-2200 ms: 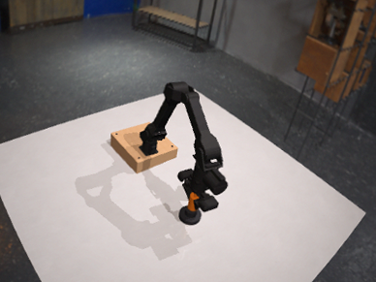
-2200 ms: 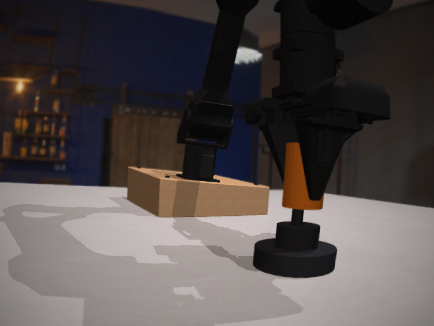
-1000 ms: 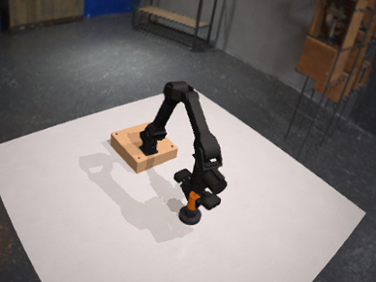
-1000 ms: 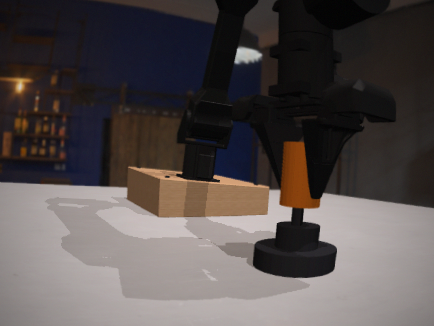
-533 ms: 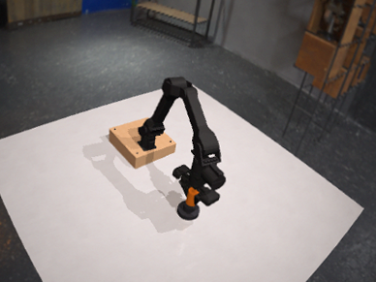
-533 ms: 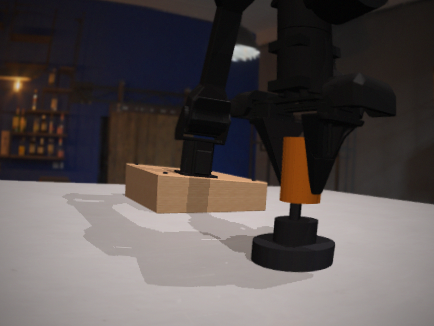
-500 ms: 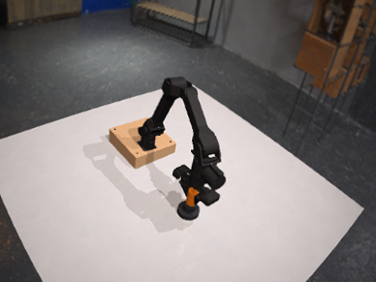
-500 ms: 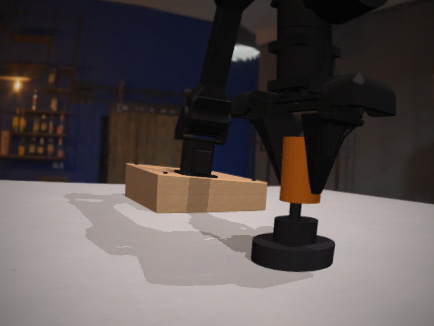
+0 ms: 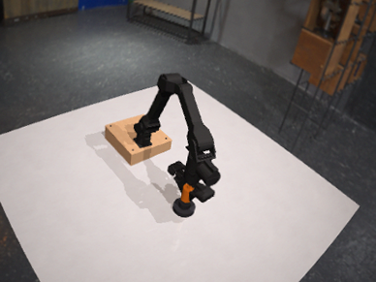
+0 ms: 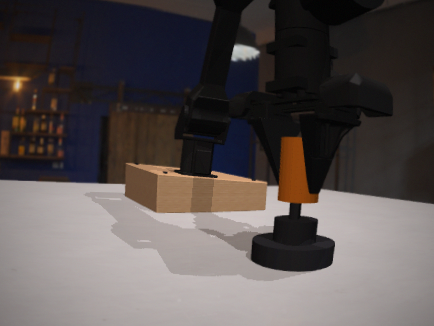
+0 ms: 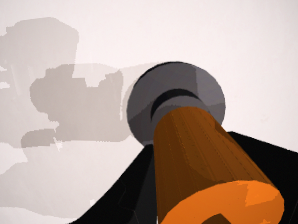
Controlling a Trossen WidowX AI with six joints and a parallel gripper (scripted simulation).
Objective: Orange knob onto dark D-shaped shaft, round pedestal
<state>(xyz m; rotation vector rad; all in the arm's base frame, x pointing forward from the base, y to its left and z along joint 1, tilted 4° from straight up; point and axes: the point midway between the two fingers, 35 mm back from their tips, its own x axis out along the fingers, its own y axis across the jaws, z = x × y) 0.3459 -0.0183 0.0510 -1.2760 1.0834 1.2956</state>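
My gripper tip is 20 mm below the orange knob. Round my gripper tip: dark round pedestal (40 mm below).
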